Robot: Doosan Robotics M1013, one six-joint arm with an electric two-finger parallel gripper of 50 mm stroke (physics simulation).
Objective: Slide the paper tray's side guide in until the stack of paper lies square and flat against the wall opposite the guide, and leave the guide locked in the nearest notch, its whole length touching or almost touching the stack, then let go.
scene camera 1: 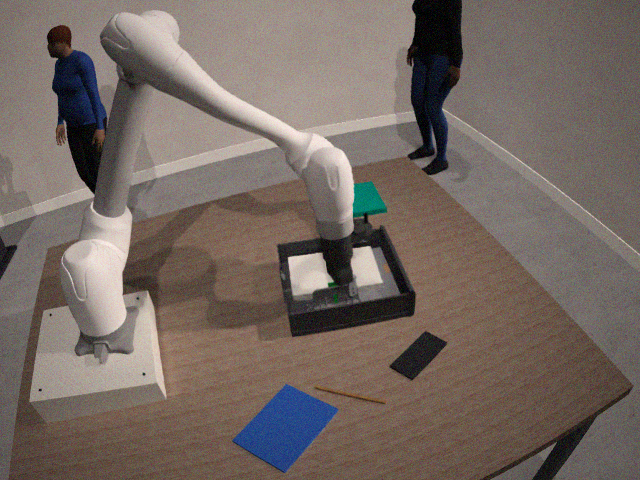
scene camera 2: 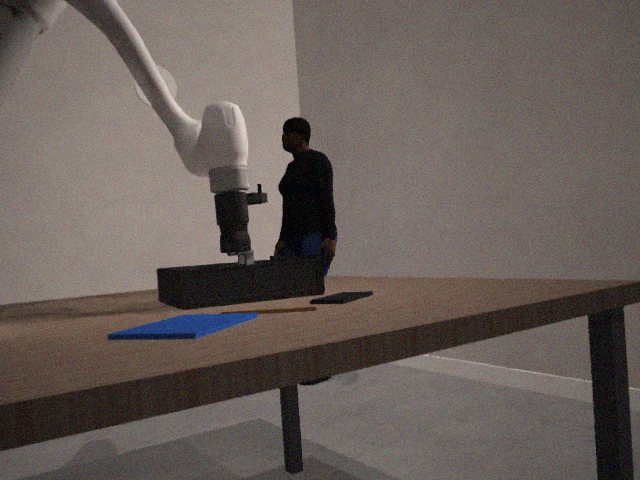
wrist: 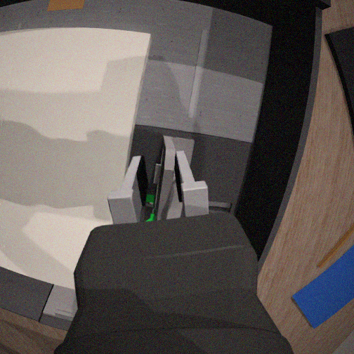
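Seen in the pictures: gripper, fingertip midpoint: point(scene camera 1: 350, 291); arm's base, link origin: point(scene camera 1: 107, 332).
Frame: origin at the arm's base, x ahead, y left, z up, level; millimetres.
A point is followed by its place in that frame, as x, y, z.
Note:
The paper tray point(scene camera 1: 356, 311) {684, -28, -25} point(scene camera 2: 206, 285) {565, -27, -33} point(wrist: 292, 100) is a black open box on the table. The white paper stack point(scene camera 1: 307, 271) {589, 182, -38} point(wrist: 60, 120) lies in it. The grey side guide point(scene camera 1: 323, 296) {613, 51, -25} point(wrist: 167, 175) stands upright near the tray's front wall, with green parts point(scene camera 1: 335, 298) {645, 54, -42} point(wrist: 150, 199) on its stack side. My gripper point(scene camera 1: 347, 285) {687, 57, -31} point(scene camera 2: 245, 257) point(wrist: 159, 167) points down and is shut on the guide. In the wrist view a narrow strip of tray floor shows between guide and stack. The arm hides part of the stack, and whether it touches the far wall is unclear.
A black flat slab point(scene camera 1: 418, 354) {810, -178, -72} point(scene camera 2: 342, 297) {795, -210, -72}, an orange-brown stick point(scene camera 1: 350, 394) {619, -256, -73} point(scene camera 2: 284, 310) {642, -273, -76} and a blue flat sheet point(scene camera 1: 285, 427) {457, -321, -72} point(scene camera 2: 183, 326) {441, -356, -72} lie in front of the tray. A green block point(scene camera 1: 369, 197) {868, 564, -62} is behind it. Two people stand beyond the table point(scene camera 1: 217, 372).

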